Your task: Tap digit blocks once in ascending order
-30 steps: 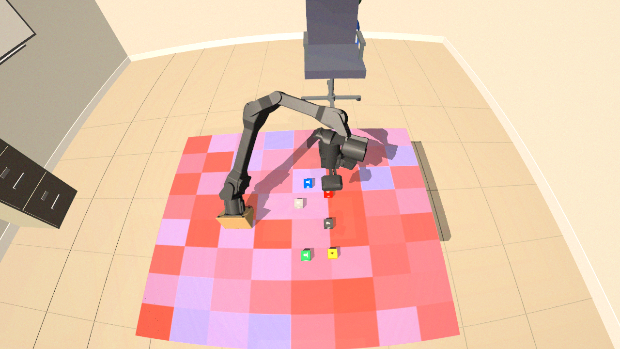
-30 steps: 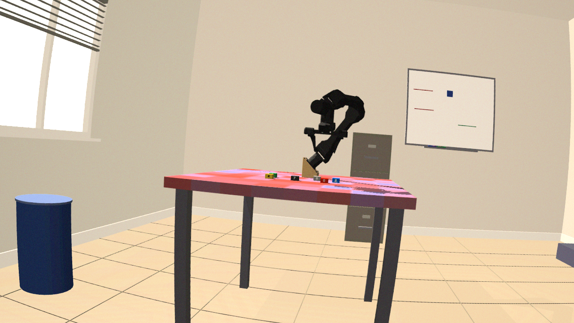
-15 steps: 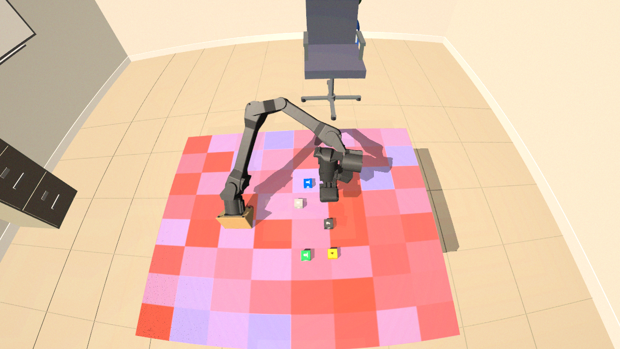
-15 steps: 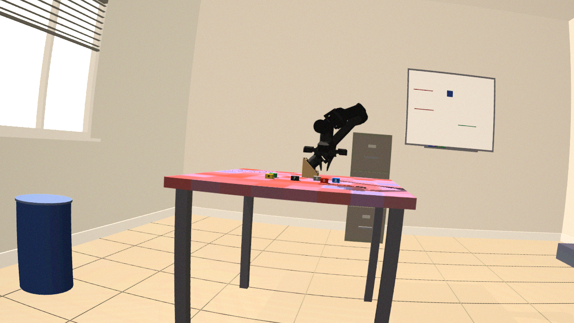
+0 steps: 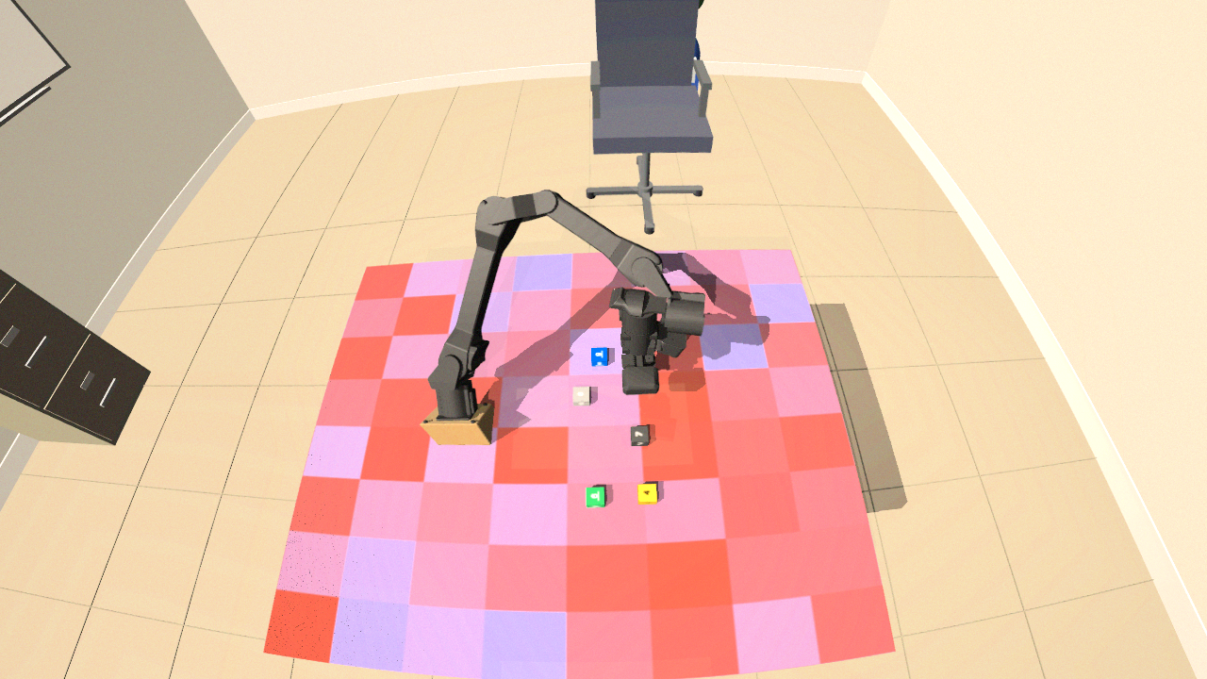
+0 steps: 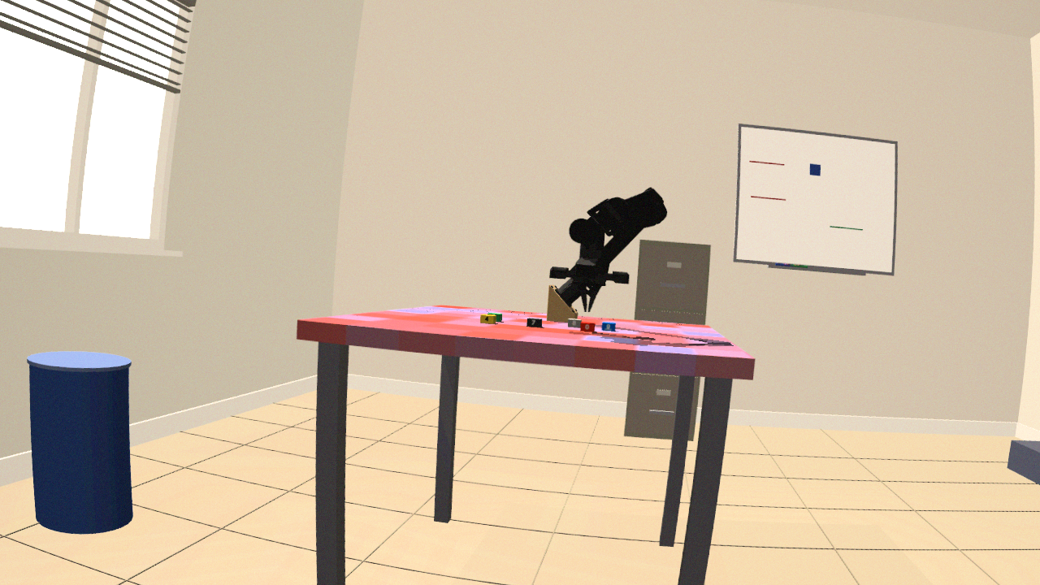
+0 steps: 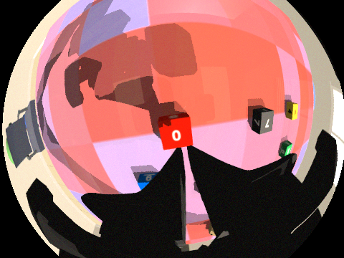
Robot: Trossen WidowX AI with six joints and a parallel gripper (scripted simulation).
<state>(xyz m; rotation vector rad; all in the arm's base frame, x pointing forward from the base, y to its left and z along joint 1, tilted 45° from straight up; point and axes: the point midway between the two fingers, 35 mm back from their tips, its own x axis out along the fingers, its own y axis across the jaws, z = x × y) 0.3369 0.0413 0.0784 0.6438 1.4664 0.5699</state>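
My gripper tip is now 30 mm above the red block and 10 mm short of it. Also, from my gripper tip: black block (120 mm to the right, 30 mm below); yellow block (240 mm to the right, 30 mm below); blue block (70 mm behind, 50 mm to the left, 30 mm below).
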